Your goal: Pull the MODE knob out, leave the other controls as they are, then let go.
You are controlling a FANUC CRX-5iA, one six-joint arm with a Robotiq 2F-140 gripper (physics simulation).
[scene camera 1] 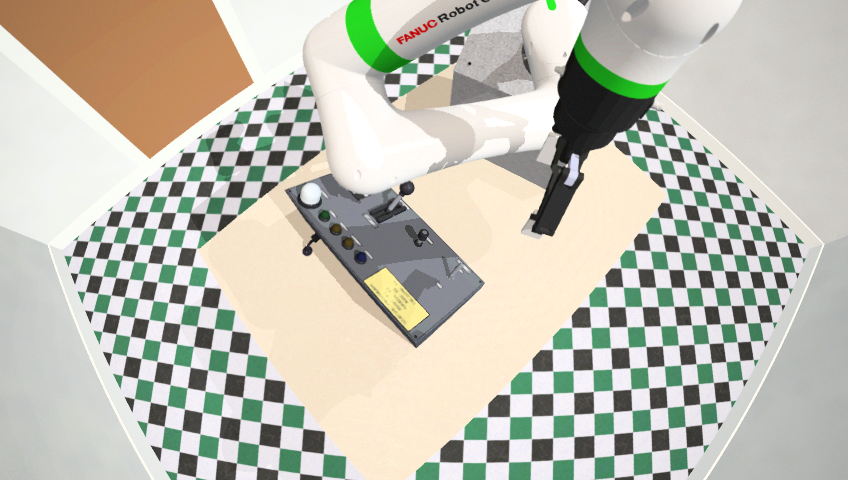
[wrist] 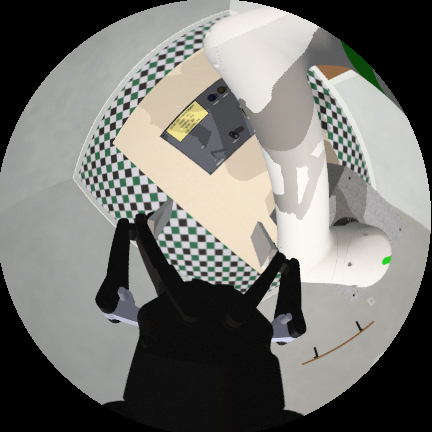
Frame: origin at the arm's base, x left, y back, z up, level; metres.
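Seen in the pictures: gripper, between the fingertips: [scene camera 1: 538, 196] [wrist: 213, 219].
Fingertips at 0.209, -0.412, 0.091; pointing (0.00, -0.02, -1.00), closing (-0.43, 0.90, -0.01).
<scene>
A point is followed by its place in that frame, as x, y, z.
The dark control panel [scene camera 1: 386, 245] @[-0.014, -0.561, -0.270] [wrist: 194, 154] @[0.190, -0.544, -0.287] lies on the table. A small black knob [scene camera 1: 421, 235] @[0.030, -0.484, -0.266] [wrist: 234, 135] @[0.033, -0.476, -0.266] stands on it, near the long edge facing the gripper in the scene view. The lettering is too small to read, so I cannot tell which control is MODE. The robot's elbow hides part of the panel's far end in the scene view, and the arm hides more in the wrist view. My gripper [scene camera 1: 539, 189] @[0.209, -0.412, 0.091] [wrist: 213, 219] @[0.209, -0.412, 0.091] is open and empty, apart from the panel, to its right in the scene view.
A ball-topped lever [scene camera 1: 407, 188] @[-0.078, -0.423, -0.244], a white dome [scene camera 1: 310, 193] @[-0.216, -0.614, -0.187], several coloured buttons and a yellow label [scene camera 1: 396, 299] @[0.107, -0.643, -0.229] [wrist: 187, 121] @[0.105, -0.638, -0.232] are on the panel. A small side lever [scene camera 1: 307, 250] @[-0.206, -0.709, -0.392] sticks out at its left edge. The white arm [scene camera 1: 476, 133] @[0.076, -0.412, 0.121] [wrist: 295, 165] @[0.079, -0.393, 0.122] passes over the table [scene camera 1: 351, 380] @[0.145, -0.866, -0.406] [wrist: 140, 145] @[0.331, -0.832, -0.405].
</scene>
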